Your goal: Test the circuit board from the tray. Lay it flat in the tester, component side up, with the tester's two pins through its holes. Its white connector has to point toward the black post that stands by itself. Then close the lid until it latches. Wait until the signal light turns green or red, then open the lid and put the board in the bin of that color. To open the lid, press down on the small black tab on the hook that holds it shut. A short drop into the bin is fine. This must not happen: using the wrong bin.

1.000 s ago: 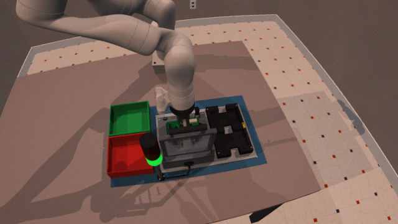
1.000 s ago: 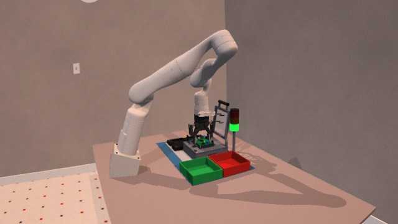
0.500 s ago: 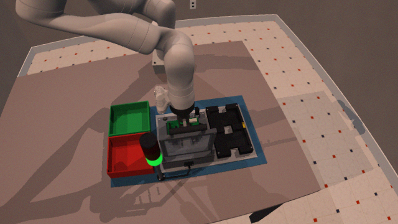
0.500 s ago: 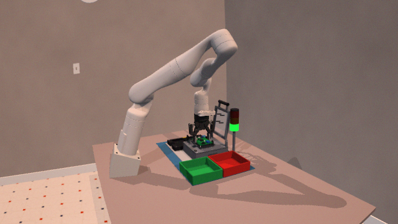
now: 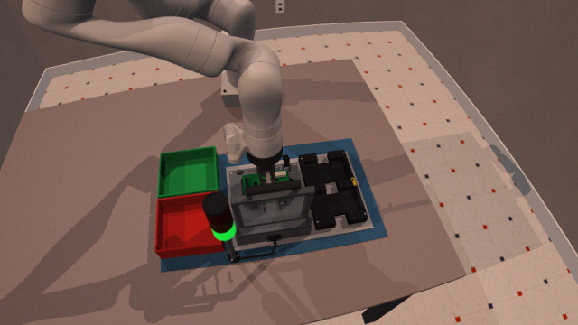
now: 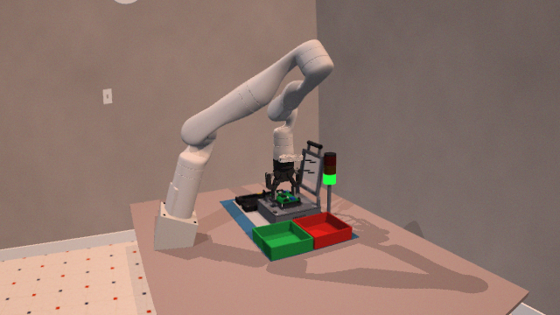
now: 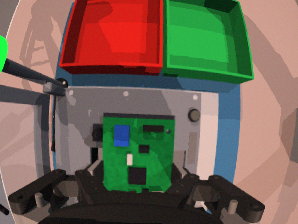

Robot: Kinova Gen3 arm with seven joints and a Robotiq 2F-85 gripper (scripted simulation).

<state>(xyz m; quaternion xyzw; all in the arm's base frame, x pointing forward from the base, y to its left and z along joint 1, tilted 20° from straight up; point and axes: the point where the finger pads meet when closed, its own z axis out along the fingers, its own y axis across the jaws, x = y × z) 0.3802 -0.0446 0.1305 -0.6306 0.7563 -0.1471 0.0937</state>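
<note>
My hand is 1 cm above the green circuit board. The rest, counted from my hand: green bin (14 cm behind, 18 cm to the right, 8 cm below); then red bin (21 cm to the right, 8 cm below); then tester lid (11 cm ahead, 2 cm to the right, 9 cm above).
</note>
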